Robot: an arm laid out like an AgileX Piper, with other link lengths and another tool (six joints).
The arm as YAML. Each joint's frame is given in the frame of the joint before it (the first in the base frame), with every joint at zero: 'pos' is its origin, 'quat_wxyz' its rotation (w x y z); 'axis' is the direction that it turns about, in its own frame. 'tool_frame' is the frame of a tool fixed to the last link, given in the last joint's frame.
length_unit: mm
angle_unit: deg
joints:
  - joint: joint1
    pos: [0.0, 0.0, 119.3]
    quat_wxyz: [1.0, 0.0, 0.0, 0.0]
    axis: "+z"
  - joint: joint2
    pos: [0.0, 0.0, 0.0]
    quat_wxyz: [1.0, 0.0, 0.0, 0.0]
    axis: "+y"
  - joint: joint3
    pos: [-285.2, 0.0, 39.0]
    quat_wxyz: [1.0, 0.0, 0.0, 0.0]
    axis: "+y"
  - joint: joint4
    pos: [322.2, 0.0, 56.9]
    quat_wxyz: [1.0, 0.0, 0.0, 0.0]
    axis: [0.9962, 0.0, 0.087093]
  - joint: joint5
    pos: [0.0, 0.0, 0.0]
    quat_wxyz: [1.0, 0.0, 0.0, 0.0]
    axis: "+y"
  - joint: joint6
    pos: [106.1, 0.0, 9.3]
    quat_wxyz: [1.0, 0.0, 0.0, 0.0]
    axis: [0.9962, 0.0, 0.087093]
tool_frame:
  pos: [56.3, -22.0, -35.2]
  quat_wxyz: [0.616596, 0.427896, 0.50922, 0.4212]
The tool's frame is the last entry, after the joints.
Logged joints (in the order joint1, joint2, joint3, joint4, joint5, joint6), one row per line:
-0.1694 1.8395 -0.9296 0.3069 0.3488 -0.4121
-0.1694 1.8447 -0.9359 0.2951 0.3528 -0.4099
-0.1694 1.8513 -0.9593 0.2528 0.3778 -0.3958
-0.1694 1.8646 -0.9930 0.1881 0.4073 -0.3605
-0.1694 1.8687 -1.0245 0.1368 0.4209 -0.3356
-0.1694 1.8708 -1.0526 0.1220 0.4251 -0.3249
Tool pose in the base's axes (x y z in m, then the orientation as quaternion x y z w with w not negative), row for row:
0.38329 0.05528 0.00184 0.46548 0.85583 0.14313 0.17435
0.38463 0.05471 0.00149 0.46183 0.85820 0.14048 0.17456
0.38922 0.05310 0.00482 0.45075 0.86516 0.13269 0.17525
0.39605 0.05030 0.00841 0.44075 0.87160 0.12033 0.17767
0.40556 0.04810 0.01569 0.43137 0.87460 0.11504 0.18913
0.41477 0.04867 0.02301 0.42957 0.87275 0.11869 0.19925
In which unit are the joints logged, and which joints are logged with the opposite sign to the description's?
The joints are logged in radians. Opposite sign: joint1.
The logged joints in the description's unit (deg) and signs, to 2 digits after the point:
9.71 105.40 -53.26 17.58 19.98 -23.61
9.71 105.69 -53.62 16.91 20.21 -23.49
9.71 106.07 -54.96 14.48 21.65 -22.68
9.71 106.83 -56.89 10.78 23.34 -20.66
9.71 107.07 -58.70 7.84 24.12 -19.23
9.71 107.19 -60.31 6.99 24.36 -18.62

